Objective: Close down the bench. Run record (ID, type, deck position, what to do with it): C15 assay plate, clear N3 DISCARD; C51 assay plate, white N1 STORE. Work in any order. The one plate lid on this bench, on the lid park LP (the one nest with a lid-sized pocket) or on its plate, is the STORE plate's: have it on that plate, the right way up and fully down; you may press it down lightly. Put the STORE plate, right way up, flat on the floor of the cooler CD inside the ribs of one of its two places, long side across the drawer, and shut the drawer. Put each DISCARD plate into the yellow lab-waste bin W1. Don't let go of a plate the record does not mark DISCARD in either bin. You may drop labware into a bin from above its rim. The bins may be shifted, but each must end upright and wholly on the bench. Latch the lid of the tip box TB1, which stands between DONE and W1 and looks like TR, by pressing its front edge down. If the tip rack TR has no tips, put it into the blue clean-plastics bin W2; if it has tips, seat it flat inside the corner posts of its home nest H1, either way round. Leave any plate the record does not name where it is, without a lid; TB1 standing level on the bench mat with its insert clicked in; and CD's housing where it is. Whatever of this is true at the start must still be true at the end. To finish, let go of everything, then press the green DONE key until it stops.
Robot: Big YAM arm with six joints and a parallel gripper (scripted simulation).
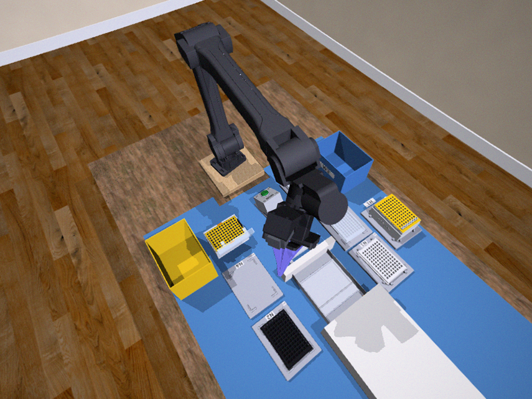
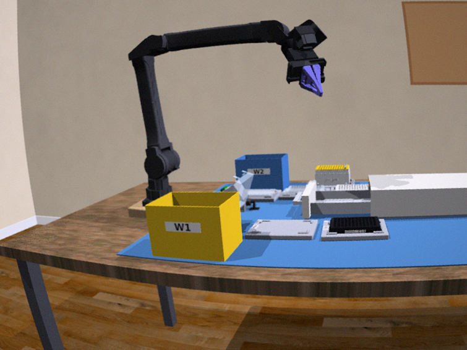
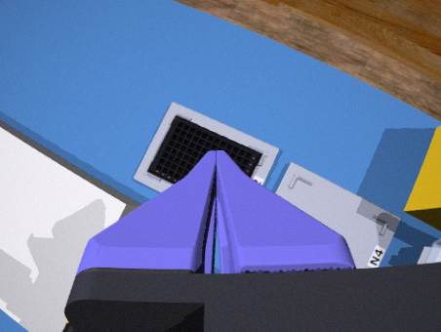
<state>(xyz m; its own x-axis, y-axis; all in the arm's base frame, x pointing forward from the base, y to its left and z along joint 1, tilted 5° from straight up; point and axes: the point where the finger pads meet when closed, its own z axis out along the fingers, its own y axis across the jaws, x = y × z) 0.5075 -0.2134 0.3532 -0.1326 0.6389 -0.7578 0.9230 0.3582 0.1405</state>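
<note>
The tip box lid is 220 mm behind my hand, 20 mm to the left of it and 240 mm below it. Also, from my hand: cooler drawer: 80 mm ahead, 150 mm to the left, 310 mm below; then black plate: 70 mm ahead, 40 mm to the right, 320 mm below; then nest N4: 110 mm behind, 10 mm to the right, 330 mm below.
</note>
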